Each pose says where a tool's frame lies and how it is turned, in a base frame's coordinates. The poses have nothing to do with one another.
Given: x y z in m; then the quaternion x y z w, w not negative.
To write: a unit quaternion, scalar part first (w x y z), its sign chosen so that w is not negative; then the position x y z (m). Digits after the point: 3 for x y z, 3 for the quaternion.
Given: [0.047 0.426 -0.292 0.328 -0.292 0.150 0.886]
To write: [0.886 0.328 -0.292 0.150 0.047 0.426 -0.292]
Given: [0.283 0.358 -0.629 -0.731 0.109 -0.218 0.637]
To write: [0.637 -0.731 0.109 -0.218 0.283 0.358 -0.629]
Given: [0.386 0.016 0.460 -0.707 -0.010 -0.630 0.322]
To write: [0.322 -0.707 -0.010 -0.630 0.386 0.016 0.460]
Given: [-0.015 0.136 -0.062 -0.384 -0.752 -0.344 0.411]
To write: [0.411 -0.384 -0.752 -0.344 -0.015 0.136 -0.062]
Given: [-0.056 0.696 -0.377 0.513 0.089 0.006 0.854]
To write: [0.854 0.513 0.089 0.006 -0.056 0.696 -0.377]
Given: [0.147 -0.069 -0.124 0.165 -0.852 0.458 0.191]
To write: [0.191 0.165 -0.852 0.458 0.147 -0.069 -0.124]
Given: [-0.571 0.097 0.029 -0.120 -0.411 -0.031 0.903]
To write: [0.903 -0.120 -0.411 -0.031 -0.571 0.097 0.029]
